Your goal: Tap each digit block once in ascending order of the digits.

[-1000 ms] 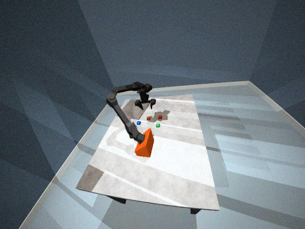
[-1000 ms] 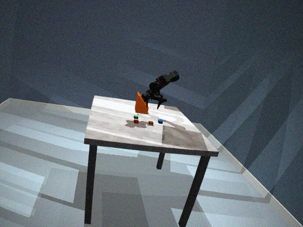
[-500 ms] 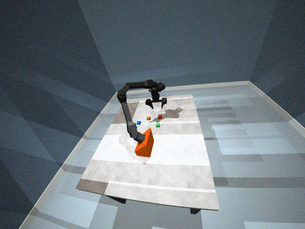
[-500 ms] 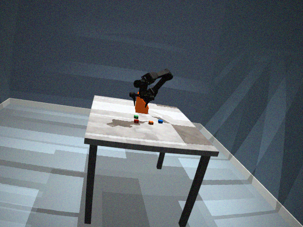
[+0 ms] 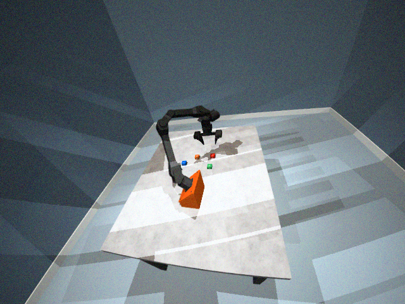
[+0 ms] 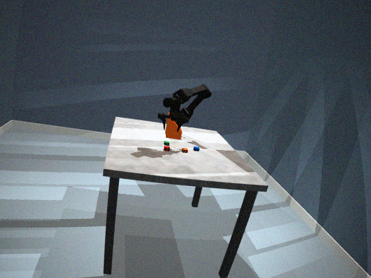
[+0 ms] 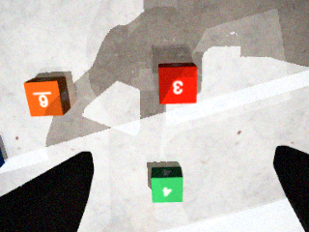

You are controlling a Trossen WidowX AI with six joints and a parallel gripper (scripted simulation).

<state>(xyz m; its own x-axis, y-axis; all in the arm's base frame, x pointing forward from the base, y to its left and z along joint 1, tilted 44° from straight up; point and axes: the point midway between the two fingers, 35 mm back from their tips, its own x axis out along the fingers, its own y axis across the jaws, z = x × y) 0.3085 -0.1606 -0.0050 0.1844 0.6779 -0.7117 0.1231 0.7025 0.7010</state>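
Right now the red block is 11 cm below my gripper tip and 1 cm to the right of it. Round my gripper tip: orange block (11 cm to the left, 11 cm below, 1 cm ahead); then green block (11 cm below, 10 cm behind, 2 cm to the left); then blue block (21 cm to the left, 11 cm below, 4 cm behind).
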